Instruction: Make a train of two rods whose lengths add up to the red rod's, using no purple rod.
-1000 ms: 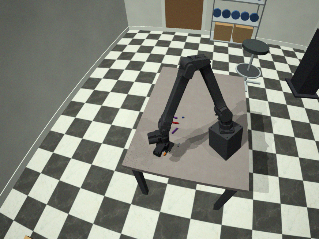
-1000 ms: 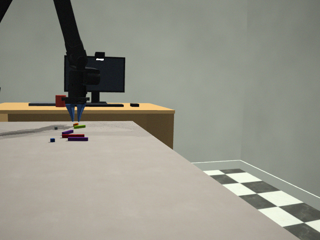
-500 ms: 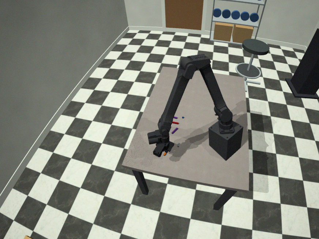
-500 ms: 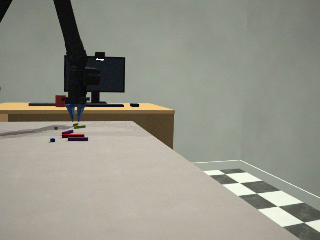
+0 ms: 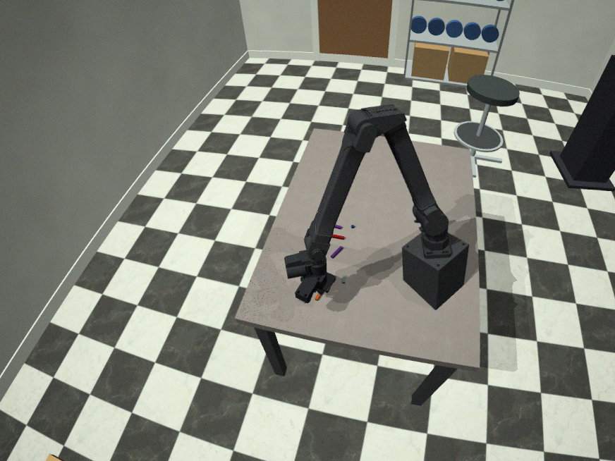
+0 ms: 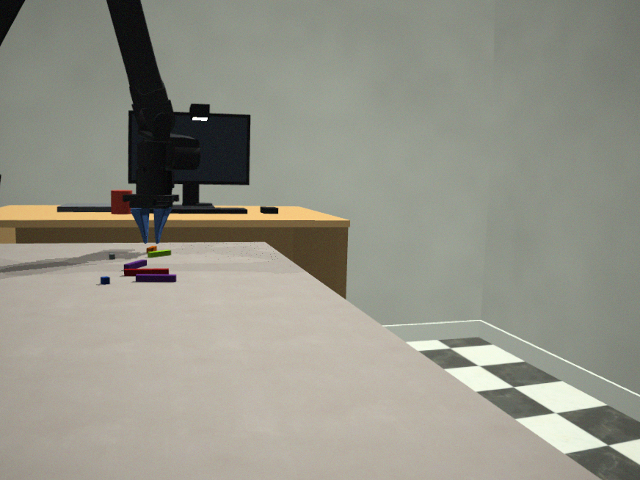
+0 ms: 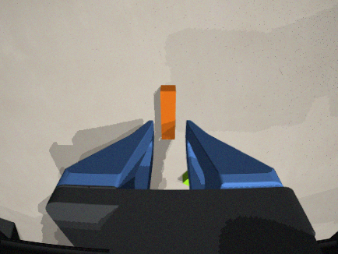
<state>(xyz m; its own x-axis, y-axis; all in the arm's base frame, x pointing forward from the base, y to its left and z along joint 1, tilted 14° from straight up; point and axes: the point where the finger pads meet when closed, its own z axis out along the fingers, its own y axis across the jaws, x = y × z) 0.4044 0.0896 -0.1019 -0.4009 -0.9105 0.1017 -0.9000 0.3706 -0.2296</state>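
Now: hand 2 cm above the orange rod. Also, from my hand: grey rod (8 cm behind, 7 cm to the right, 2 cm below); then lime rod (6 cm to the right, 2 cm below, 1 cm ahead); then purple rod (19 cm to the right, 5 cm behind, 2 cm below).
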